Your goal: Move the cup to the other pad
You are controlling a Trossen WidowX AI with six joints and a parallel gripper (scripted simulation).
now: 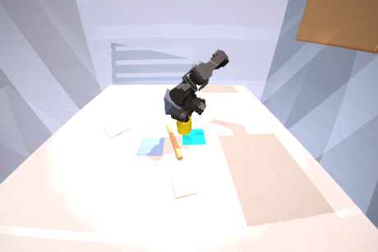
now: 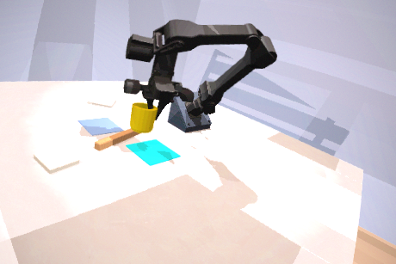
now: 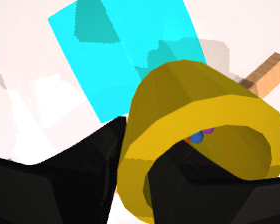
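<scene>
Now: gripper tip 10 mm short of the cyan pad, 30 mm to the right of it and 90 mm above it. The rest, counted from my gripper tip: blue marble: 30 mm ahead, 30 mm to the right, 20 mm below; wooden bar: 40 mm ahead, 70 mm to the right, 80 mm below; yellow cup: 20 mm ahead, 10 mm to the right.
</scene>
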